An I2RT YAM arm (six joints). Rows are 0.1 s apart.
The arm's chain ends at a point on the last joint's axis. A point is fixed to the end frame.
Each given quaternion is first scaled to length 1.
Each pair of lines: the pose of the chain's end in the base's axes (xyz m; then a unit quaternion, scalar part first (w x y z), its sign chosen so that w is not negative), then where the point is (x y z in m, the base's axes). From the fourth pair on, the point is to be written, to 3 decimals.
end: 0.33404 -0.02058 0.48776 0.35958 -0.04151 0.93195 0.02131
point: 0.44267 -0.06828 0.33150
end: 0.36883 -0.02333 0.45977 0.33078 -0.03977 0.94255 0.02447
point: 0.46759 -0.07041 0.29692
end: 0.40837 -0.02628 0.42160 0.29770 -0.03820 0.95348 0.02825
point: 0.49550 -0.07250 0.25200
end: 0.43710 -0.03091 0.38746 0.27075 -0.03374 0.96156 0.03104
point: 0.514 -0.077 0.213
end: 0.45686 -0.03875 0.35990 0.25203 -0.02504 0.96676 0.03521
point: 0.526 -0.084 0.182
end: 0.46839 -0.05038 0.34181 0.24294 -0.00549 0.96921 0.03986
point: 0.533 -0.094 0.162
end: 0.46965 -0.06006 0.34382 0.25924 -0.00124 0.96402 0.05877
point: 0.540 -0.097 0.164
